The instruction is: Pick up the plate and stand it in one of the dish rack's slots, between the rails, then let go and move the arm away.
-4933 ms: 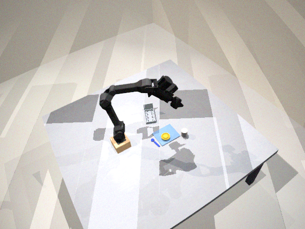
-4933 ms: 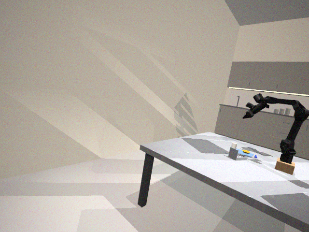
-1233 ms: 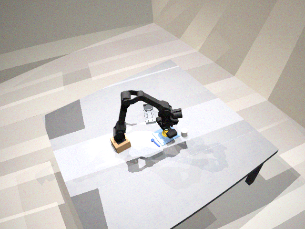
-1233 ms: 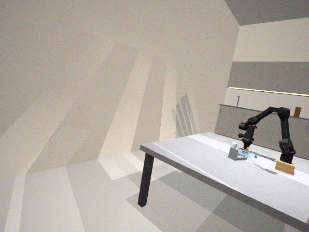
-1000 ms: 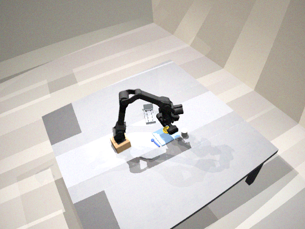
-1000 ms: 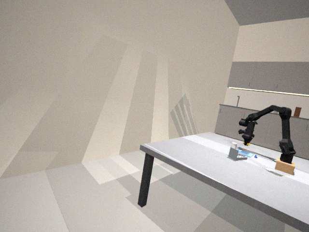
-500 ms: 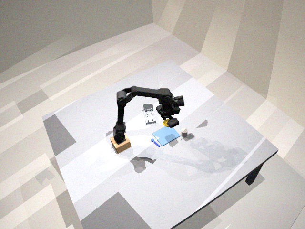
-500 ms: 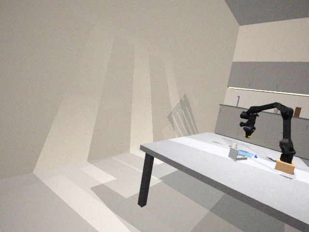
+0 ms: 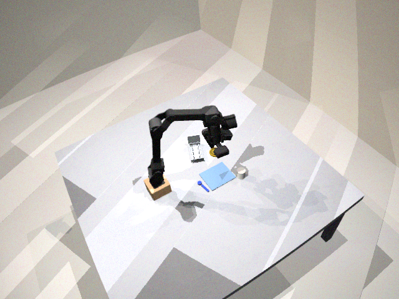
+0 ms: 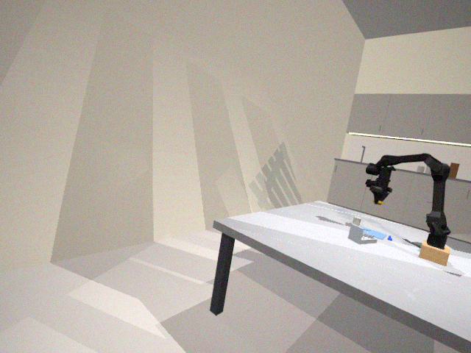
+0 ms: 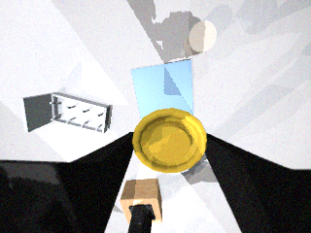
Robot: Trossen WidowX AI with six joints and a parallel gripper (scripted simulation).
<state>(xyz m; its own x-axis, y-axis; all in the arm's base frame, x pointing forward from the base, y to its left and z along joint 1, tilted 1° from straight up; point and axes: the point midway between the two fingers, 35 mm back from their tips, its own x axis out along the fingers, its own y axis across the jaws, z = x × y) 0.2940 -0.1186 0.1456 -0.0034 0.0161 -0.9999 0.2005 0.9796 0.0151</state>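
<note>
Right now the grey dish rack is 1 cm ahead of my gripper tip, 21 cm to the left of it and 16 cm below it. Round my gripper tip: yellow plate 1 cm above; cup 10 cm ahead, 8 cm to the right, 15 cm below; blue spoon 10 cm behind, 18 cm below.
</note>
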